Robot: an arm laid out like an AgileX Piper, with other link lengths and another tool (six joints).
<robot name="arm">
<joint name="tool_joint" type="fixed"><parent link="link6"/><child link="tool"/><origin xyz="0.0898 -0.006 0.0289" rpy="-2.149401 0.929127 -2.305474"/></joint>
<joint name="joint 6" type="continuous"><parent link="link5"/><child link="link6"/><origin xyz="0.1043 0 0.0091"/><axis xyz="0.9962 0 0.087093"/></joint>
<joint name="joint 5" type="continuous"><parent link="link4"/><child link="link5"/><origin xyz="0 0 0"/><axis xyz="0 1 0"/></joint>
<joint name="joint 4" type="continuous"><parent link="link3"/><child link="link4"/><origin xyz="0.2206 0 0.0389"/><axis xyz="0.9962 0 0.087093"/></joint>
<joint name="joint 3" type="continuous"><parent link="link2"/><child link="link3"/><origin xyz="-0.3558 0 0.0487"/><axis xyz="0 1 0"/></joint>
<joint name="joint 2" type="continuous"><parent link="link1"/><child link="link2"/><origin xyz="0 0 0"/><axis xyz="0 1 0"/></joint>
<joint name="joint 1" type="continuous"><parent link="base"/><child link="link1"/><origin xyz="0 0 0.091"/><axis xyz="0 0 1"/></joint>
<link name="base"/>
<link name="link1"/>
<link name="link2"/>
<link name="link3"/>
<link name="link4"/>
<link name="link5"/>
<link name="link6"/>
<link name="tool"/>
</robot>
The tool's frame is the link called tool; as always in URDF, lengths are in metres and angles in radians. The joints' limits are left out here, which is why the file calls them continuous.
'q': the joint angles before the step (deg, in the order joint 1, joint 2, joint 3, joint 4, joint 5, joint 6). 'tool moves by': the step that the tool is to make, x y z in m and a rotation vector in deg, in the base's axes. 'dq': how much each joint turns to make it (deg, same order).
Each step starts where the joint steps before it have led.
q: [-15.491 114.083 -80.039 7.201 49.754 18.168]
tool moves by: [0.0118 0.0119 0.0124 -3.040 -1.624 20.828]
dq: [0.258 0.027 -2.961 1.794 2.967 -21.592]
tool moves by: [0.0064 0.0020 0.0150 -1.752 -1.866 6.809]
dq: [0.023 -0.620 -2.347 0.138 1.589 -6.824]
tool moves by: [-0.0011 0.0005 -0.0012 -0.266 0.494 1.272]
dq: [0.005 0.125 -0.071 -0.182 0.508 -1.159]
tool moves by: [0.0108 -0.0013 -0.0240 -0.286 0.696 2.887]
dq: [-0.001 3.419 -0.300 0.427 -2.104 -3.473]
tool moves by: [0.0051 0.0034 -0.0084 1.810 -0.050 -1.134]
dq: [0.006 1.284 -0.164 2.014 -0.722 0.117]
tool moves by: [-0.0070 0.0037 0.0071 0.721 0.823 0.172]
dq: [-0.001 -1.155 0.152 0.324 2.020 0.042]
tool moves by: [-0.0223 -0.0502 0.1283 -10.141 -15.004 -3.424]
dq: [-5.064 -13.779 -3.257 -5.305 -0.356 -0.014]
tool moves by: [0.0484 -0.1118 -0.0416 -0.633 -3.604 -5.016]
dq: [-10.627 14.724 -13.454 5.027 -3.860 -8.114]
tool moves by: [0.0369 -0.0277 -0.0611 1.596 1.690 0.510]
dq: [-0.852 11.469 -9.097 1.392 0.204 -1.858]
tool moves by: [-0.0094 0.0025 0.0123 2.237 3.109 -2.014]
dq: [0.010 -0.289 -4.284 -2.002 7.822 4.476]
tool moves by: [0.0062 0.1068 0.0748 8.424 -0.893 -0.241]
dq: [9.163 -7.215 -4.112 2.614 12.169 13.135]
